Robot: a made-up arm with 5 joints. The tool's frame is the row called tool.
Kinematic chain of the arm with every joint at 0, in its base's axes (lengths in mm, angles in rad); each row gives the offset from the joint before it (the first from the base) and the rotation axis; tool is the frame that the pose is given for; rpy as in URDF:
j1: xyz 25 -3.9 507.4 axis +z
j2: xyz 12 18.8 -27.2 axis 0 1 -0.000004
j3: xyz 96.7 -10.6 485.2 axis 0 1 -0.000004
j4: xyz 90.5 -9.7 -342.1 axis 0 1 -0.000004
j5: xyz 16.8 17.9 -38.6 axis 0 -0.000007 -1
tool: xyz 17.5 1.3 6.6 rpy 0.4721 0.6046 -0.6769
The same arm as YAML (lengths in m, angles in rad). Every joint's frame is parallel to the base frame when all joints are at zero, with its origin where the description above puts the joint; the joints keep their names.
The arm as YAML. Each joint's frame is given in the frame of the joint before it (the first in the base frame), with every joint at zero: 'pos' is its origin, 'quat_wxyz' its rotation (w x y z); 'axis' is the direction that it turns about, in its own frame. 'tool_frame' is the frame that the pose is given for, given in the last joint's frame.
length_unit: m
angle_unit: rad
joints:
  - joint: j1
    pos: [0.025, -0.0039, 0.5074]
    quat_wxyz: [1.0, 0.0, 0.0, 0.0]
    axis: [0.0, 0.0, 1.0]
  - joint: j2
    pos: [0.012, 0.0188, -0.0272]
    quat_wxyz: [1.0, 0.0, 0.0, 0.0]
    axis: [0.0, 1.0, 0.0]
  - joint: j3
    pos: [0.0967, -0.0106, 0.4852]
    quat_wxyz: [1.0, 0.0, 0.0, 0.0]
    axis: [0.0, 1.0, 0.0]
  - joint: j4
    pos: [0.0905, -0.0097, -0.3421]
    quat_wxyz: [1.0, 0.0, 0.0, 0.0]
    axis: [0.0, 1.0, 0.0]
  - joint: j5
    pos: [0.0168, 0.0179, -0.0386]
    quat_wxyz: [1.0, 0.0, 0.0, 0.0]
    axis: [0.0, 0.0, -1.0]
tool_frame:
  pos: [0.0175, 0.0013, 0.0066]
  quat_wxyz: [0.852408, 0.306702, 0.198912, -0.373855]

